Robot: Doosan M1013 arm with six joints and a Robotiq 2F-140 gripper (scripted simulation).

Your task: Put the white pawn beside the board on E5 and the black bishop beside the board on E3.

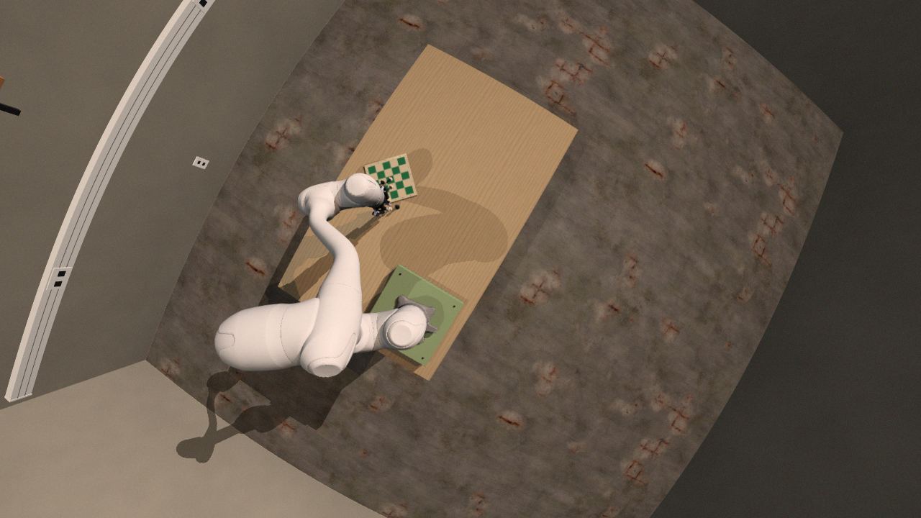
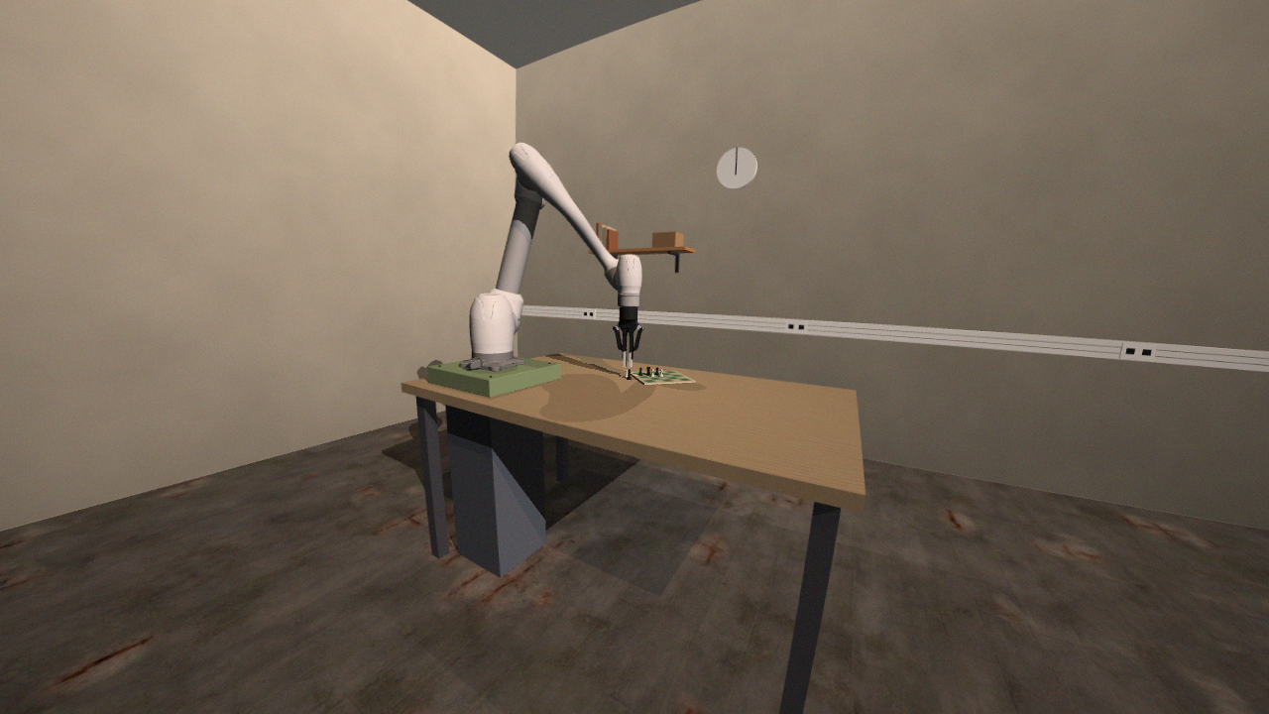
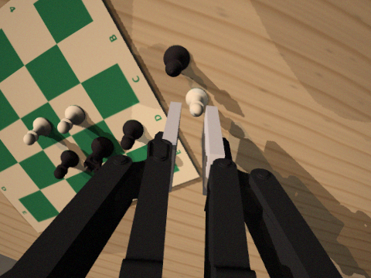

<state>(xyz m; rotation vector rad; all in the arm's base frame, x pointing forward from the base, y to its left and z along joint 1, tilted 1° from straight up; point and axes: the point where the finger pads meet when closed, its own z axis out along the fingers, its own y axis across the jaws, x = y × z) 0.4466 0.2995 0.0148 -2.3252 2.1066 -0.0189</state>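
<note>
Now: hand 13 cm short of the chessboard, 7 cm above it and 5 cm to the right of it.
</note>
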